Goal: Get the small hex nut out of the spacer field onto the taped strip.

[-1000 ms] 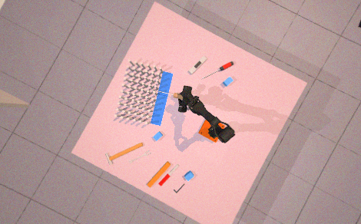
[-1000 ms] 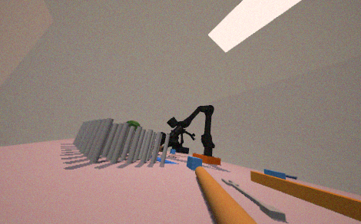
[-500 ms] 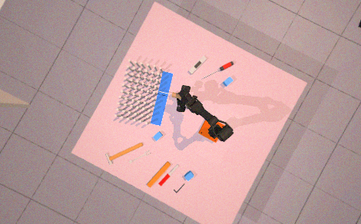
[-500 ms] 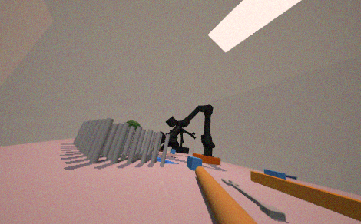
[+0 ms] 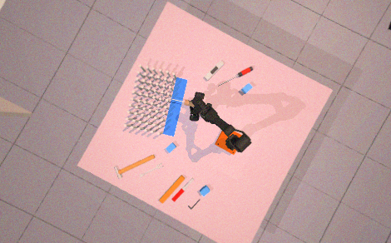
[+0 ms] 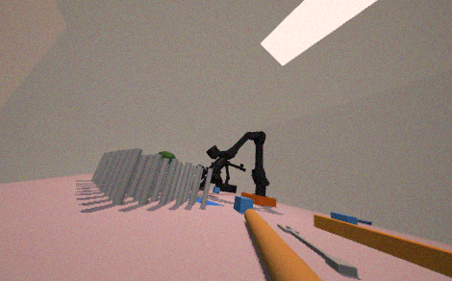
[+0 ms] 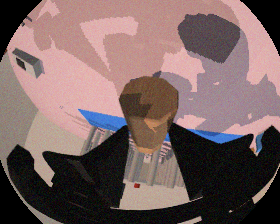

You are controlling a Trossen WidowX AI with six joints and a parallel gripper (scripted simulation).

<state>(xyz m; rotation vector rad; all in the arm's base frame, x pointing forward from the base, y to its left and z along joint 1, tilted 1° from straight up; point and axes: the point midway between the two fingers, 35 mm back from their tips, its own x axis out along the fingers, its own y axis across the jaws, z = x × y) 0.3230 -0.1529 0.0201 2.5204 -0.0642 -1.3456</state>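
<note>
My gripper tip is 10 cm short of the blue taped strip, 5 cm to the right of it and 4 cm above it. From my gripper tip the other things lie so: metal wrench (53 cm to the left, 11 cm ahead, 4 cm below); orange bar (60 cm to the left, 7 cm behind, 2 cm below); black hook tool (66 cm to the left, 24 cm behind, 4 cm below).
</note>
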